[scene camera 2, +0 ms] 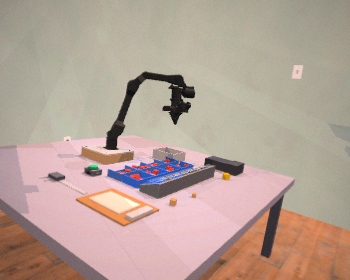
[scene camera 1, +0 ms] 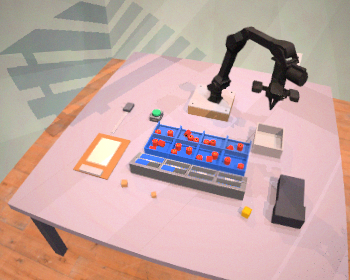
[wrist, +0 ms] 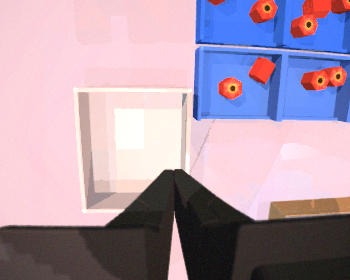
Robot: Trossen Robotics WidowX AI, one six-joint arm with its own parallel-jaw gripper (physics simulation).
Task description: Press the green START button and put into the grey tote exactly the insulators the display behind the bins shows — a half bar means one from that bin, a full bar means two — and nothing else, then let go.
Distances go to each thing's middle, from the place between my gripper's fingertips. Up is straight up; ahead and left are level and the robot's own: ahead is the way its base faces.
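Grey tote [scene camera 1: 269, 140]: my hand 4 cm past it, 2 cm to the right of it, 19 cm above it. Dark box [scene camera 1: 289, 210], from my hand: 24 cm ahead, 19 cm to the left, 19 cm below.
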